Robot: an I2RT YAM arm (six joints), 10 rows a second.
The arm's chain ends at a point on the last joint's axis. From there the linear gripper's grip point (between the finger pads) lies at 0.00 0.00 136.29 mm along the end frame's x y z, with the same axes.
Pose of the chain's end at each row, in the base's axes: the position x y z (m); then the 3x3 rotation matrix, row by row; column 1 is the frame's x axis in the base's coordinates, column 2 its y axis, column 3 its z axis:
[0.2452 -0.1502 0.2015], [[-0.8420 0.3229 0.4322], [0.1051 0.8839 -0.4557], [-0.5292 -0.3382 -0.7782]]
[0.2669 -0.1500 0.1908], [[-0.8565 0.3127 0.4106], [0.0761 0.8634 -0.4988], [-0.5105 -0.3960 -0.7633]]
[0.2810 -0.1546 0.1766], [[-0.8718 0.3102 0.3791], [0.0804 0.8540 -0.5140], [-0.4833 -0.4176 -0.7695]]
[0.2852 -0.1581 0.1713], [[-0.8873 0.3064 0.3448], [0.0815 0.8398 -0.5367], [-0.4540 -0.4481 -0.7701]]
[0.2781 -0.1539 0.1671], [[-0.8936 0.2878 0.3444], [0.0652 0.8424 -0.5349], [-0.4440 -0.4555 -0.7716]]
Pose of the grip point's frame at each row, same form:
[0.3041 -0.2123 0.0954], [[-0.8420 0.3229 0.4322], [0.1051 0.8839 -0.4557], [-0.5292 -0.3382 -0.7782]]
[0.3229 -0.2180 0.0868], [[-0.8565 0.3127 0.4106], [0.0761 0.8634 -0.4988], [-0.5105 -0.3960 -0.7633]]
[0.3327 -0.2247 0.0717], [[-0.8718 0.3102 0.3791], [0.0804 0.8540 -0.5140], [-0.4833 -0.4176 -0.7695]]
[0.3322 -0.2312 0.0663], [[-0.8873 0.3064 0.3448], [0.0815 0.8398 -0.5367], [-0.4540 -0.4481 -0.7701]]
[0.3250 -0.2268 0.0619], [[-0.8936 0.2878 0.3444], [0.0652 0.8424 -0.5349], [-0.4440 -0.4555 -0.7716]]

